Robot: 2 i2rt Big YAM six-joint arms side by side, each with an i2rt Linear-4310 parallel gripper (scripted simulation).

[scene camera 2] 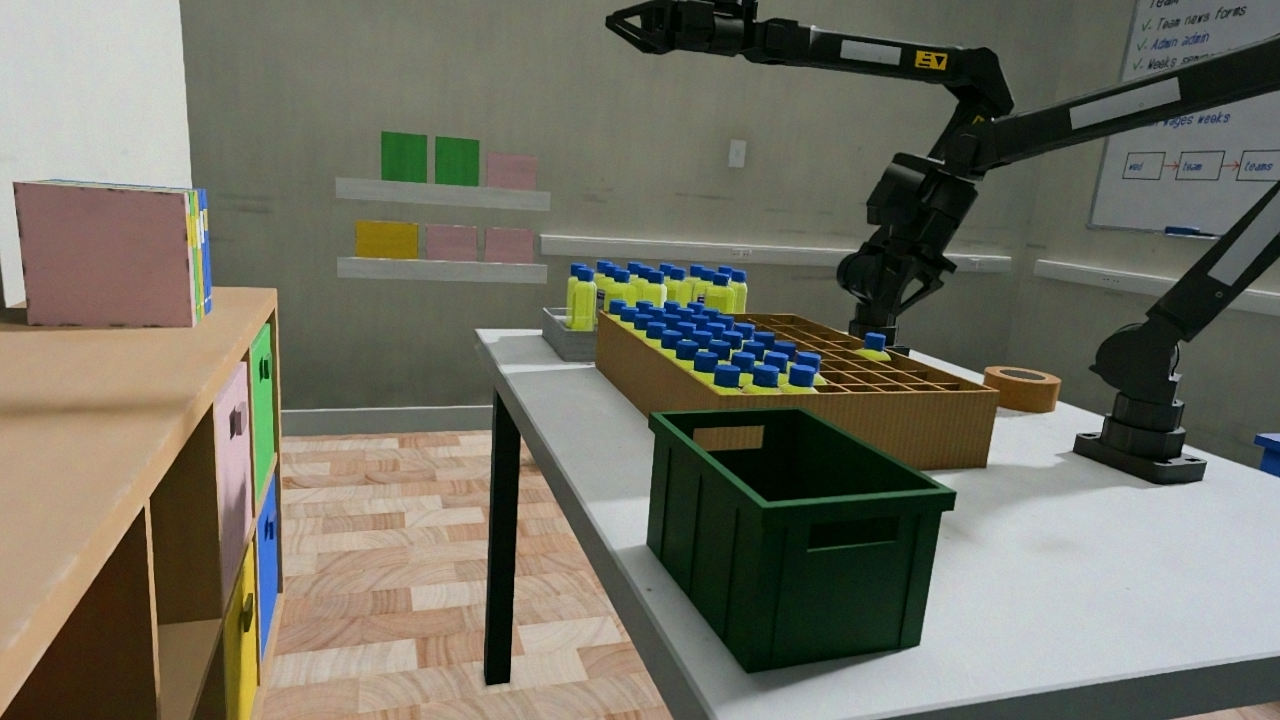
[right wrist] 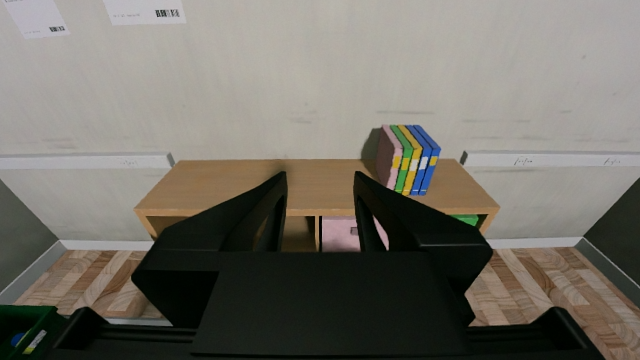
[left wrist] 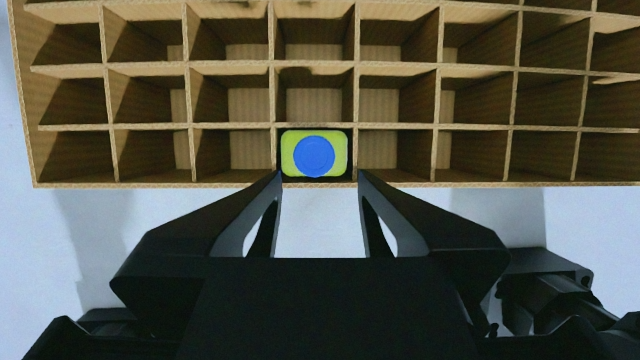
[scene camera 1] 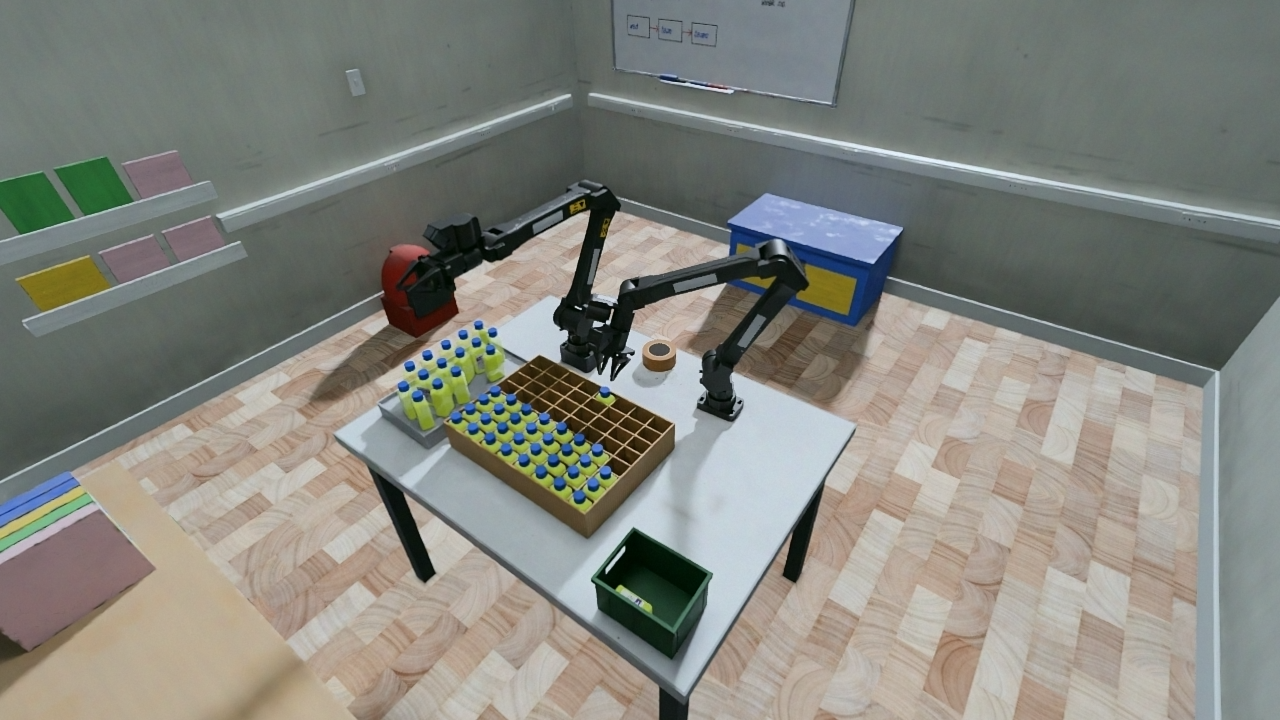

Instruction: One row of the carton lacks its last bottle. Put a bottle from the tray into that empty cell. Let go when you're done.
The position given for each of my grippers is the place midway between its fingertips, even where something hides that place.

Observation:
I see my left gripper (scene camera 2: 884,312), my right gripper (scene camera 2: 609,19), a carton (scene camera 2: 935,429) and a tape roll (scene camera 2: 1024,390).
The carton is seen too in the left wrist view (left wrist: 310,71) and in scene camera 1 (scene camera 1: 622,414). The tape roll also shows in scene camera 1 (scene camera 1: 659,355). My left gripper also shows in the left wrist view (left wrist: 319,180) and in scene camera 1 (scene camera 1: 605,378). The right wrist view misses the carton: it is out of frame. The right wrist view does not show the tape roll: it is out of frame.

